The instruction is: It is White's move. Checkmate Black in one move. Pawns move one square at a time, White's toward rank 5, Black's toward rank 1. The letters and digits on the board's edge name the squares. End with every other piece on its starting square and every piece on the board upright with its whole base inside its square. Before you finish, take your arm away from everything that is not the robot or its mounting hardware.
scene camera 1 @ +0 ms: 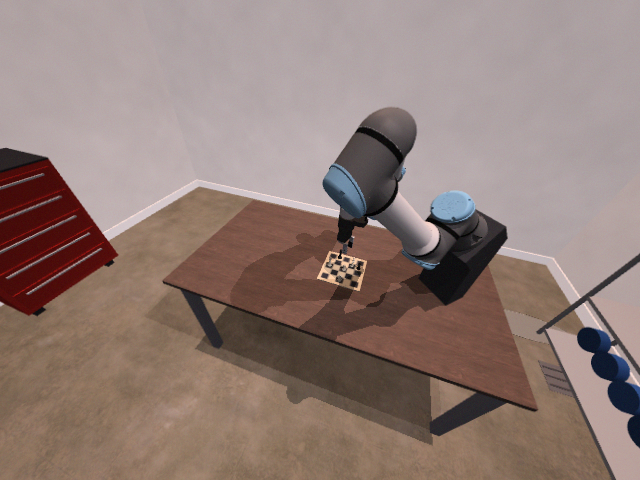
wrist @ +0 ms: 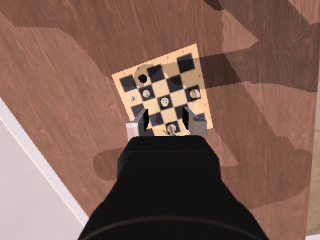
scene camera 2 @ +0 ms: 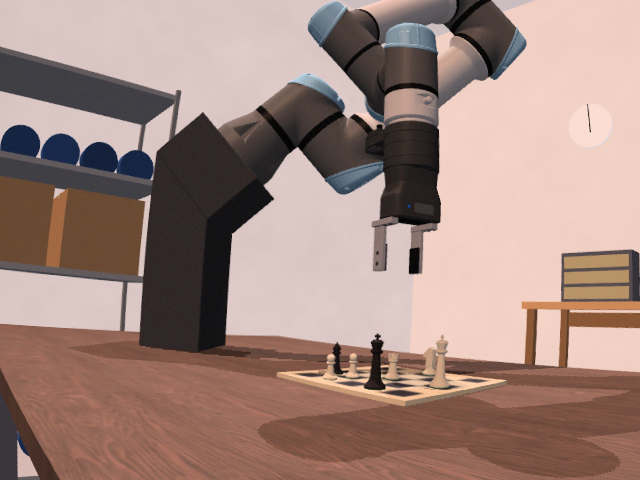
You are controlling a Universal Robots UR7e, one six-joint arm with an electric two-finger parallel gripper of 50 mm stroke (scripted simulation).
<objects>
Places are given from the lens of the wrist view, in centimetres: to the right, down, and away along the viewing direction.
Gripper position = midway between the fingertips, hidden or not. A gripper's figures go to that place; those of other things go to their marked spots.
my gripper [wrist: 165,114]: 1, -1, 17
chessboard [wrist: 172,76]: 3, -11, 28
</objects>
